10 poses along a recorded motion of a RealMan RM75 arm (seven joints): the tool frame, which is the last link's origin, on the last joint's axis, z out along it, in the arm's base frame.
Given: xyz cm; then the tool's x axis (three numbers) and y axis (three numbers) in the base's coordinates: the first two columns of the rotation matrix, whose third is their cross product.
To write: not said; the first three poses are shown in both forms.
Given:
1: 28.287 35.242 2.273 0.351 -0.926 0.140 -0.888 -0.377 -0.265
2: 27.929 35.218 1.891 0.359 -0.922 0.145 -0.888 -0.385 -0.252
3: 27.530 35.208 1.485 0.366 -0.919 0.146 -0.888 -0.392 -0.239
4: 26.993 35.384 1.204 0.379 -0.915 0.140 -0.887 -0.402 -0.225
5: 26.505 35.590 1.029 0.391 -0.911 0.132 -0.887 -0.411 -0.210
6: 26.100 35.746 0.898 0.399 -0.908 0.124 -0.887 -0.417 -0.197
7: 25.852 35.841 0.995 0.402 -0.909 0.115 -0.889 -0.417 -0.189
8: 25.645 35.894 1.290 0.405 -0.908 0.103 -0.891 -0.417 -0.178
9: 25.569 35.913 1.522 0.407 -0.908 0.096 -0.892 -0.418 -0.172
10: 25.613 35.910 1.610 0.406 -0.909 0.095 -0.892 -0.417 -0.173
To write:
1: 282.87 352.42 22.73 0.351 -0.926 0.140 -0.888 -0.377 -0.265
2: 279.29 352.18 18.91 0.359 -0.922 0.145 -0.888 -0.385 -0.252
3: 275.30 352.08 14.85 0.366 -0.919 0.146 -0.888 -0.392 -0.239
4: 269.93 353.84 12.04 0.379 -0.915 0.140 -0.887 -0.402 -0.225
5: 265.05 355.90 10.29 0.391 -0.911 0.132 -0.887 -0.411 -0.210
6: 261.00 357.46 8.98 0.399 -0.908 0.124 -0.887 -0.417 -0.197
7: 258.52 358.41 9.95 0.402 -0.909 0.115 -0.889 -0.417 -0.189
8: 256.45 358.94 12.90 0.405 -0.908 0.103 -0.891 -0.417 -0.178
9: 255.69 359.13 15.22 0.407 -0.908 0.096 -0.892 -0.418 -0.172
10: 256.13 359.10 16.10 0.406 -0.909 0.095 -0.892 -0.417 -0.173
